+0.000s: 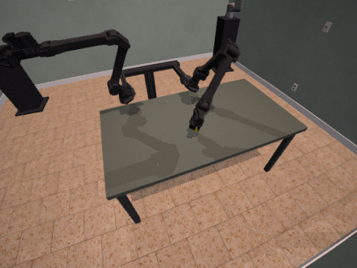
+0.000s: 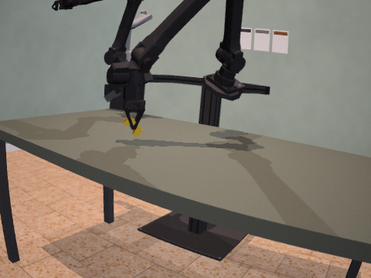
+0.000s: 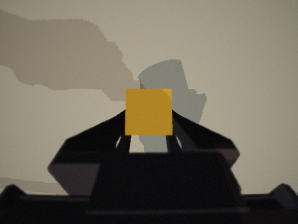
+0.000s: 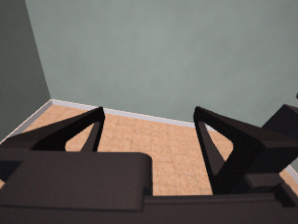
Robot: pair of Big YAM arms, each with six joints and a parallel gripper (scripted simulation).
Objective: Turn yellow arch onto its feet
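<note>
My left hand is right at the yellow arch.
</note>
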